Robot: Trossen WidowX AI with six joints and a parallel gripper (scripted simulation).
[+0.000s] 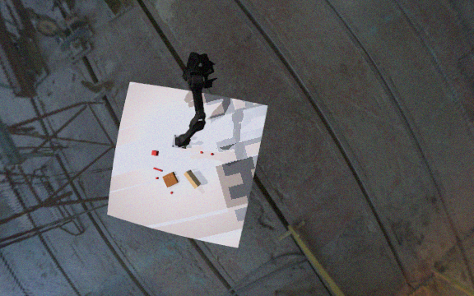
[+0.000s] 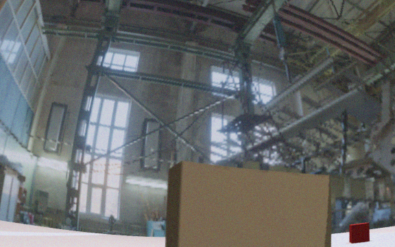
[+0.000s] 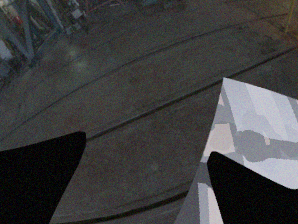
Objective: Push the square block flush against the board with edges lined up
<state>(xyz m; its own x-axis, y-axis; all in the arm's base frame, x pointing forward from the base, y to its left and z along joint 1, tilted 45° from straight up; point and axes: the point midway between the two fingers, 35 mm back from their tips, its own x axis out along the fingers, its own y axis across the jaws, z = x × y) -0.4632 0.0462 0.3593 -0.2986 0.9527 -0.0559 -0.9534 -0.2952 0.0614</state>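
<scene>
Right now my gripper tip is 75 cm short of the tan flat board, 32 cm above it and 20 cm to the left of it. From my gripper tip the other things lie so: red cube (56 cm to the right, 55 cm ahead, 35 cm below); then square block (77 cm ahead, 41 cm to the right, 35 cm below).
</scene>
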